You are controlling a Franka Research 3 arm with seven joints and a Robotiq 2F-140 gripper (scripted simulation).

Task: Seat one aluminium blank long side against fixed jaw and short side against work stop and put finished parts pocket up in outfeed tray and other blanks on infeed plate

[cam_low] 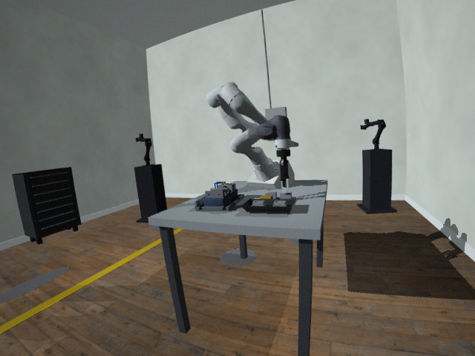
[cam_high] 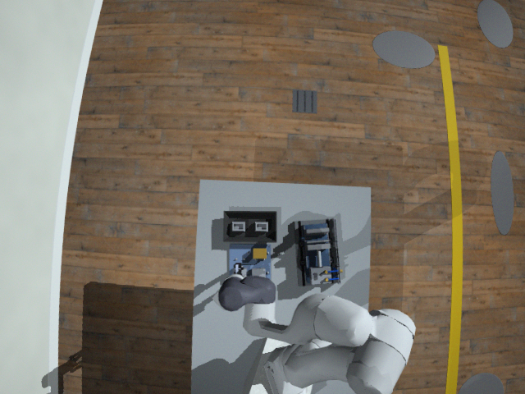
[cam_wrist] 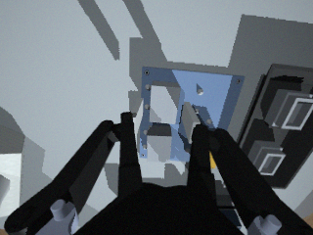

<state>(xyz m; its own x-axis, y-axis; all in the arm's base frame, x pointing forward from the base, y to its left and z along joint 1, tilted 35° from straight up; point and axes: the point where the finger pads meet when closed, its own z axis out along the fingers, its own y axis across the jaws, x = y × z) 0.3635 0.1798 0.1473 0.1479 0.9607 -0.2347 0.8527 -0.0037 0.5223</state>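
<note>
Right now my hand is 7 cm short of the brass blank, 10 cm to the left of it and 5 cm above it. Also, from my hand: vise (3 cm ahead, 36 cm to the right, 4 cm below).
</note>
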